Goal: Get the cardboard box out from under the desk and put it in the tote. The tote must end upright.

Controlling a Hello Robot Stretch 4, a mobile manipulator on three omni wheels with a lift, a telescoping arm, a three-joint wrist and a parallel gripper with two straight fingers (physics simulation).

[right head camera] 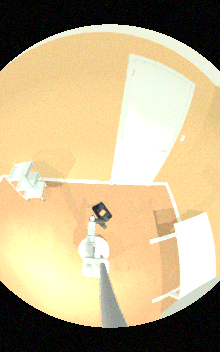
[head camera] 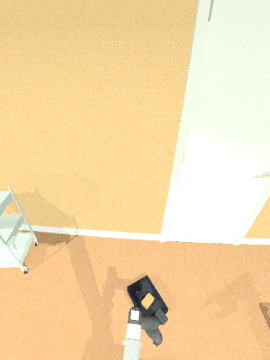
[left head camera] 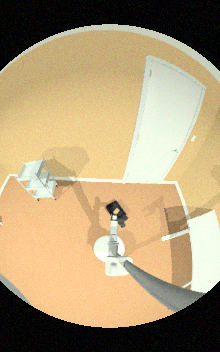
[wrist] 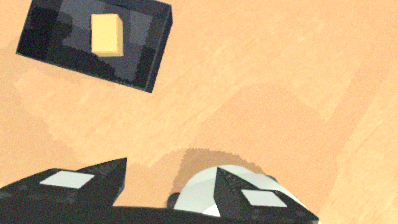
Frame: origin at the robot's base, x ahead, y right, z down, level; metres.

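Seen in the pictures: gripper, between the fingertips: (wrist: 171, 177).
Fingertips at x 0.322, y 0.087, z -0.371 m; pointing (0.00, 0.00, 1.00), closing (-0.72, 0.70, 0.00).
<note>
A point is followed by its place in that frame.
The black tote (head camera: 138, 287) @[x 0.720, y 0.010, z 0.024 m] (left head camera: 112, 204) @[x 0.738, y 0.037, z 0.023 m] (right head camera: 99, 205) @[x 0.747, y 0.045, z 0.023 m] (wrist: 161, 52) @[x 0.492, y 0.173, z -0.015 m] stands upright on the floor, its open top facing up. The small yellow-orange cardboard box (head camera: 148, 300) @[x 0.608, y 0.098, z -0.027 m] (left head camera: 116, 211) @[x 0.595, y 0.103, z -0.025 m] (right head camera: 102, 213) @[x 0.588, y 0.103, z -0.021 m] (wrist: 105, 35) @[x 0.605, y 0.092, z -0.026 m] lies inside it, near the middle, apart from the fingers. My gripper (head camera: 154, 326) (left head camera: 122, 221) (right head camera: 103, 224) @[x 0.322, y 0.087, z -0.371 m] (wrist: 171, 177) @[x 0.322, y 0.087, z -0.371 m] is open and empty, above the floor on the robot's side of the tote. In the wrist view the tote is at the upper left, partly cut off by the top edge. The white desk (left head camera: 206, 250) @[x -0.272, y 1.148, z -0.693 m] (right head camera: 198, 250) @[x -0.229, y 1.194, z -0.694 m] stands at the right.
A white shelf cart (head camera: 18, 207) @[x 1.014, y -1.109, z -0.527 m] (left head camera: 33, 176) @[x 0.691, y -1.098, z -0.679 m] (right head camera: 21, 186) @[x 0.704, y -1.396, z -0.370 m] stands at the left by the back wall. A white door (head camera: 220, 150) @[x 1.240, y 0.537, z -1.076 m] (left head camera: 162, 125) @[x 1.241, y 0.577, z -1.226 m] (right head camera: 150, 115) @[x 1.241, y 0.576, z -1.361 m] is behind the tote. My round white base (left head camera: 102, 248) @[x -0.004, y -0.085, z -0.187 m] (right head camera: 101, 246) @[x 0.055, y 0.102, z -0.187 m] (wrist: 197, 190) @[x 0.204, y 0.045, z -0.116 m] is close to the gripper.
</note>
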